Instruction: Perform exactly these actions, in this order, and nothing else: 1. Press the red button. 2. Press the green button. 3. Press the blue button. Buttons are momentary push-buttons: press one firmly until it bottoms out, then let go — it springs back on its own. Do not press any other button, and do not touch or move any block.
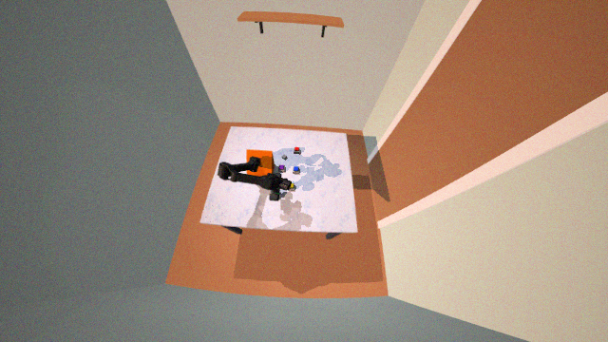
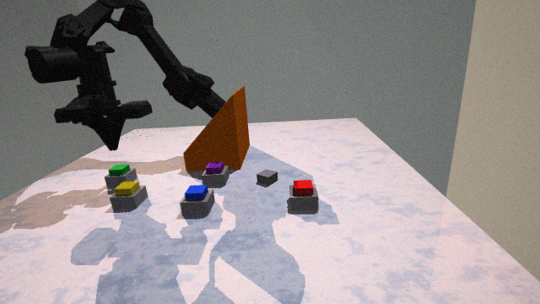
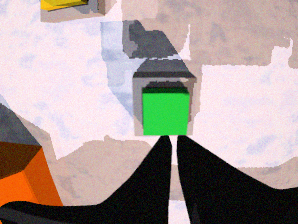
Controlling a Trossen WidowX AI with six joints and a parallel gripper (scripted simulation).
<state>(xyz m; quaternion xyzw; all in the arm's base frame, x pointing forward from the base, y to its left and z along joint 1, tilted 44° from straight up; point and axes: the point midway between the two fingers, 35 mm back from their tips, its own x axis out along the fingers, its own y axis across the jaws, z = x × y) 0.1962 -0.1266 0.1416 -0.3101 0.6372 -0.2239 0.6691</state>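
Now: the green button 5 cm below my gripper tip. From my gripper tip the other things lie so: purple button: 22 cm to the left, 5 cm below, 1 cm behind; blue button: 23 cm to the left, 10 cm ahead, 5 cm below; yellow button: 9 cm ahead, 8 cm to the left, 5 cm below.
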